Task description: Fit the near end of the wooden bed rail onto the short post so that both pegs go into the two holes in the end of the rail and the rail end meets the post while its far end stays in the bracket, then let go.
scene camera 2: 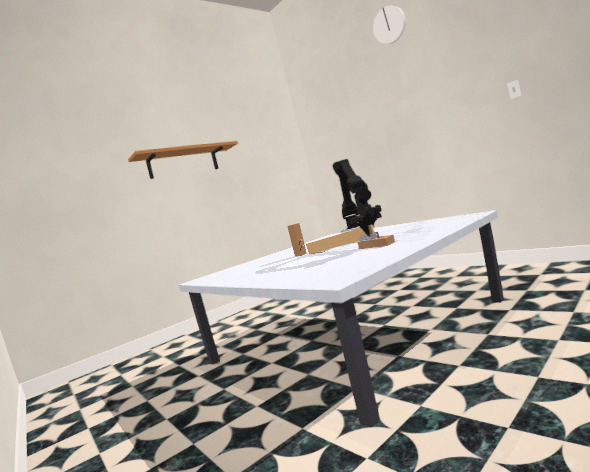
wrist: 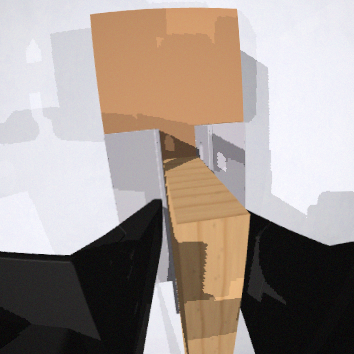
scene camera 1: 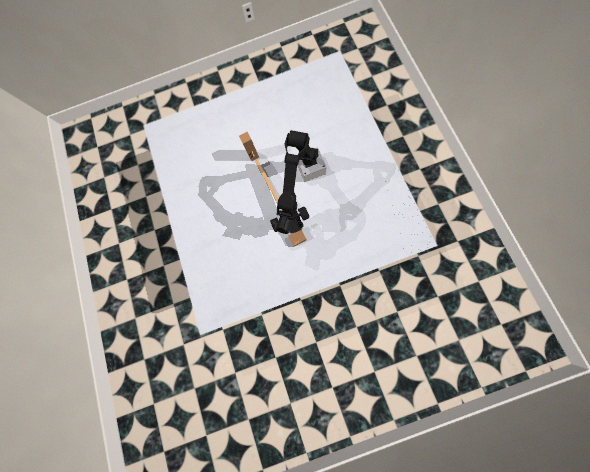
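Seen in the pictures: gripper, fingertip midpoint: [scene camera 2: 370, 235] [wrist: 187, 206]; arm's base, link origin: [scene camera 2: 353, 227] [scene camera 1: 309, 160].
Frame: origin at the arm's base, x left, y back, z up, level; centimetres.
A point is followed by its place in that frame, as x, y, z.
Observation:
The wooden bed rail [scene camera 1: 269, 184] @[4.9, -24.4, -0.3] [scene camera 2: 332, 241] @[6.5, -25.2, -2.8] [wrist: 215, 270] @[29.2, -21.1, 2.2] runs from beside the upright post [scene camera 1: 248, 145] @[-16.3, -27.8, 6.5] [scene camera 2: 296, 239] @[-16.5, -30.0, 1.5] to the grey bracket [wrist: 135, 170] @[30.6, -18.4, -4.2], whose cheeks stand in front of a brown block [scene camera 1: 297, 238] @[36.7, -20.2, -4.5] [scene camera 2: 376, 242] @[34.3, -24.3, -5.8] [wrist: 170, 70] @[35.9, -20.1, -4.4]. The rail's far end reaches down between the cheeks in the wrist view. Small dark marks, apparently the pegs [scene camera 2: 300, 245] @[-16.1, -28.6, -2.4], show low on the post. A thin light gap shows between post and near rail end in scene camera 2; the holes are hidden. My gripper [scene camera 1: 289, 227] @[29.2, -21.1, -2.7] [scene camera 2: 369, 233] @[29.2, -21.1, -2.7] [wrist: 187, 206] @[29.2, -21.1, -2.7] is shut on the rail close to the bracket.
The white table [scene camera 1: 225, 290] @[49.2, -65.2, -8.0] [scene camera 2: 280, 280] @[24.5, -75.0, -8.0] bears the parts. The arm's grey base [scene camera 1: 312, 169] @[5.4, -0.4, 0.1] stands beside the rail, and the black arm [scene camera 1: 291, 177] @[20.3, -14.5, 32.3] [scene camera 2: 345, 187] @[6.2, -5.7, 23.2] arches above the table. A wooden wall shelf [scene camera 2: 185, 150] is on the wall behind.

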